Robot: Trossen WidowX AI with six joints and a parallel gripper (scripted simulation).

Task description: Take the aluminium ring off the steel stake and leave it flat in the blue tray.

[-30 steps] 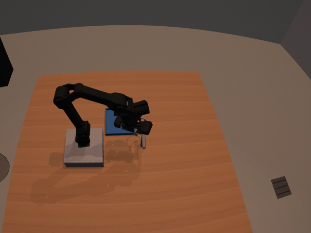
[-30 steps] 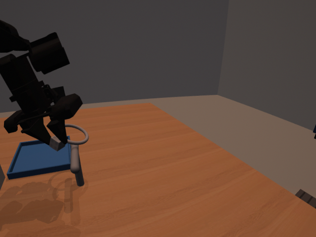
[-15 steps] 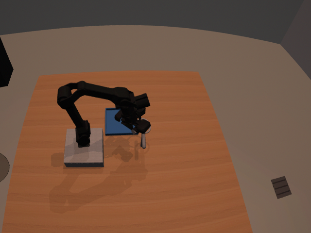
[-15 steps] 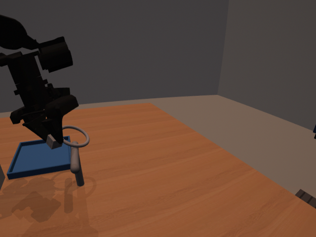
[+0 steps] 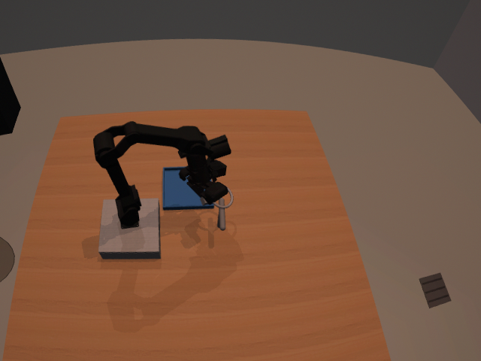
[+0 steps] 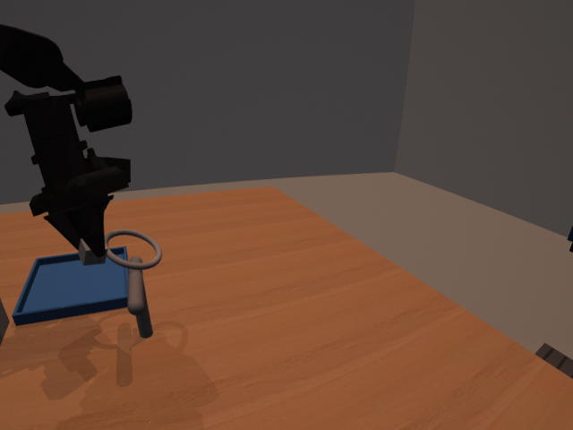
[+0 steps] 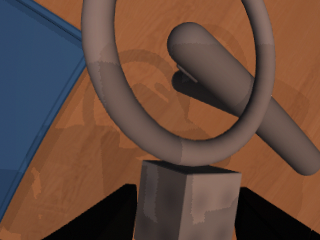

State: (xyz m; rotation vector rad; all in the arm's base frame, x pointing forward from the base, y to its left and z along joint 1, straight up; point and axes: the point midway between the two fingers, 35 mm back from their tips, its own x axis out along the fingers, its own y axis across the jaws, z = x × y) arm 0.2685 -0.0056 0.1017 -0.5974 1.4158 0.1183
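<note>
The aluminium ring lies 40 mm ahead of my gripper tip, 20 mm to the left of it and 10 mm below it. From my gripper tip the other things lie so: blue tray (40 mm behind, 160 mm to the left, 120 mm below).
</note>
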